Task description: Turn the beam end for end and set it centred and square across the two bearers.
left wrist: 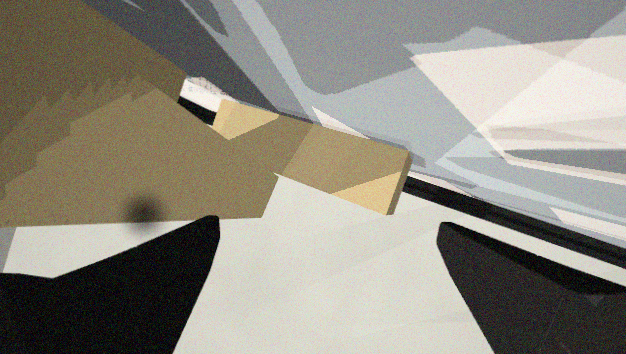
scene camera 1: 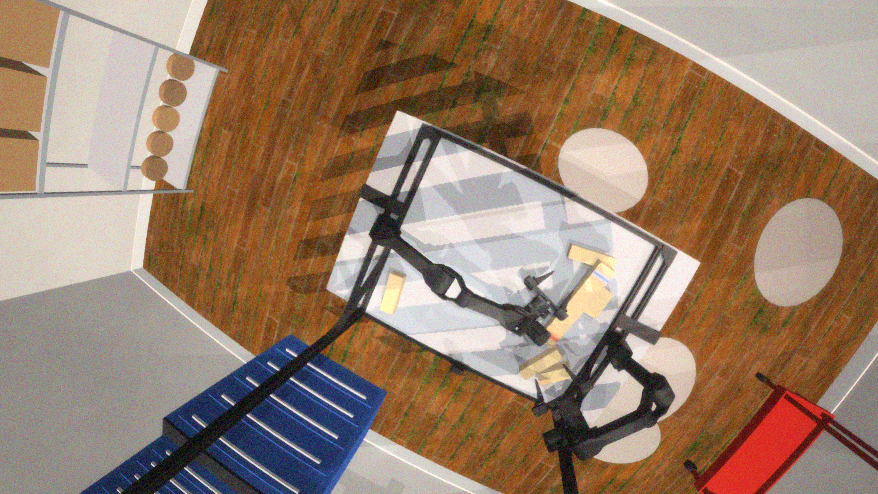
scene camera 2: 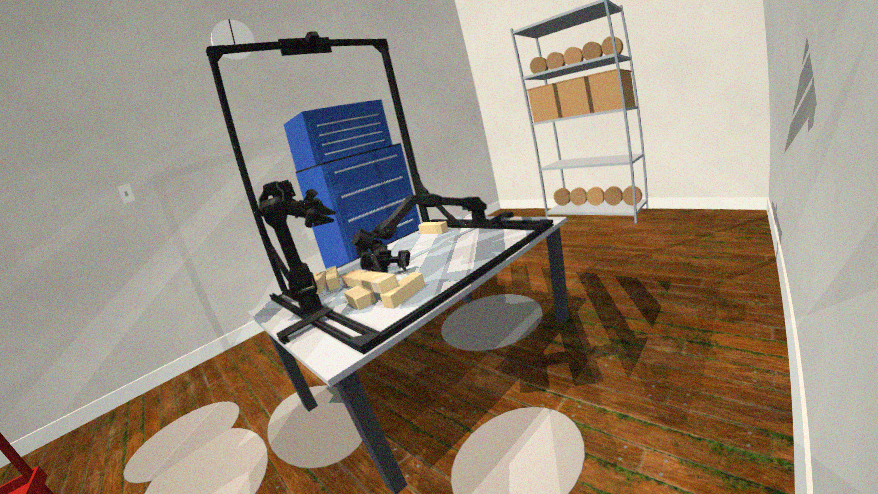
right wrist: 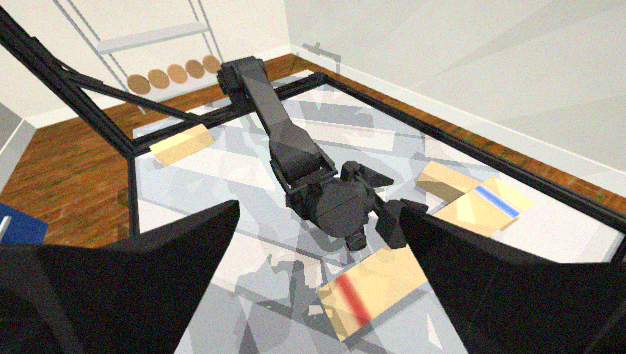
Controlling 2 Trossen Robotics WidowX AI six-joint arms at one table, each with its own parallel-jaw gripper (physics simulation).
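Places are measured from the left arm's base along level axes (x ahead, y left, z up), in metres.
Pixels of known places: left gripper, fingertip midpoint: [left wrist: 330,229] [scene camera 1: 563,280] [scene camera 2: 393,270] [right wrist: 408,193]; right gripper, fingertip midpoint: [scene camera 1: 549,371] [scene camera 2: 334,216] [right wrist: 321,210]; left arm's base, origin of the base link: [scene camera 1: 388,225] [scene camera 2: 479,222] [right wrist: 241,105]; right arm's base, origin of the base link: [scene camera 1: 614,339] [scene camera 2: 311,310].
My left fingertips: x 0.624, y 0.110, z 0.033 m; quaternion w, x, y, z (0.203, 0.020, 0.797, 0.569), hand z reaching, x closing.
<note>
Ahead of a thing's pixels: the offset from my left fingertips to its middle.
The pale wooden beam @[dx +0.081, dy -0.060, dz -0.009 m] [scene camera 1: 575,309] [right wrist: 385,280] lies aslant on the right part of the table, its red-striped end lower left and blue-striped end upper right in scene camera 1. A wooden block @[dx +0.054, dy +0.110, dz -0.030 m] [scene camera 1: 583,253] [scene camera 2: 405,288] [right wrist: 442,181] meets the blue end; another block @[dx +0.150, dy -0.015, dz -0.033 m] [scene camera 1: 598,300] [scene camera 2: 359,297] lies against the beam's side. Which blocks are the bearers I cannot tell. My left gripper [scene camera 1: 560,291] [scene camera 2: 402,260] [left wrist: 330,229] is open and empty, low beside the beam. My right gripper [scene camera 1: 551,374] [scene camera 2: 331,215] is open and empty, raised high above the table.
Two blocks @[dx +0.093, dy -0.314, dz -0.030 m] [scene camera 1: 537,362] @[dx +0.160, dy -0.326, dz -0.027 m] [scene camera 1: 555,374] lie close together near the beam's red end, below the right gripper. A lone block @[dx -0.510, dy -0.328, dz -0.028 m] [scene camera 1: 393,291] [scene camera 2: 432,227] [right wrist: 183,145] lies at the far left of scene camera 1. A black frame [scene camera 2: 460,280] borders the table. A blue cabinet [scene camera 2: 340,132] stands behind.
</note>
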